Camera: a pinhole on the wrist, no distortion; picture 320 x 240 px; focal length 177.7 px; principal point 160.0 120.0 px. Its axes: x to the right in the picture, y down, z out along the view. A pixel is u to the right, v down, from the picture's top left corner.
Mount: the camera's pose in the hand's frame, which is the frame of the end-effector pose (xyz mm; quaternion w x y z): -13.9 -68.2 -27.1 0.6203 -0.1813 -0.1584 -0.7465
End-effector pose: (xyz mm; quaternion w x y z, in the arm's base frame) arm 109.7 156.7 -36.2 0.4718 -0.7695 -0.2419 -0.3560
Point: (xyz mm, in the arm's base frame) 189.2 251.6 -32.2
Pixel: 140 181
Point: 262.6 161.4 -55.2
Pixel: 16 185
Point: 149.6 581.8 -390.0
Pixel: 228 38
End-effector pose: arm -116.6 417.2 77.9 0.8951 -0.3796 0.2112 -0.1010
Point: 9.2 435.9 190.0
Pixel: 230 219
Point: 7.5 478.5 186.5
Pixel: 204 181
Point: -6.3 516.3 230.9
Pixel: 224 143
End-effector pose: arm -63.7 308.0 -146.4 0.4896 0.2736 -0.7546 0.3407
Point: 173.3 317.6 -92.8
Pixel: behind the camera
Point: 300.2 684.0 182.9
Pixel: behind the camera
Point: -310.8 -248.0 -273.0
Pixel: 274 137
